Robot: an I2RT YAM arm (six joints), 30 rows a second.
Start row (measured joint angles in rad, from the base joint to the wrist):
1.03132 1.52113 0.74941 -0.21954 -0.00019 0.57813
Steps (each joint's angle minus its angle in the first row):
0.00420 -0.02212 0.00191 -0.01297 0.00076 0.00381
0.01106 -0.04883 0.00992 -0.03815 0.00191 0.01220
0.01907 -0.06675 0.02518 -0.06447 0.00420 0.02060
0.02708 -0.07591 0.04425 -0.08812 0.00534 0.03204
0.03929 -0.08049 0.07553 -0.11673 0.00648 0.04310
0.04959 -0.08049 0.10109 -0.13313 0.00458 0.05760
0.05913 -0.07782 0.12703 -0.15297 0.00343 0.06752
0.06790 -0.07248 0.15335 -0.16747 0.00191 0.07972
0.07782 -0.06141 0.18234 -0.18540 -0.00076 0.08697
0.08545 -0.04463 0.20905 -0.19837 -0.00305 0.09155
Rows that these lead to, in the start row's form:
1.03552 1.49901 0.75132 -0.23251 0.00057 0.58194
1.04238 1.47230 0.75933 -0.25769 0.00172 0.59033
1.05039 1.45438 0.77459 -0.28401 0.00401 0.59873
1.05840 1.44522 0.79366 -0.30766 0.00515 0.61017
1.07061 1.44064 0.82494 -0.33627 0.00629 0.62123
1.08091 1.44064 0.85050 -0.35267 0.00439 0.63573
1.09045 1.44331 0.87644 -0.37251 0.00324 0.64565
1.09922 1.44865 0.90276 -0.38701 0.00172 0.65785
1.10914 1.45972 0.93175 -0.40494 -0.00095 0.66510
1.11677 1.47650 0.95846 -0.41791 -0.00324 0.66968

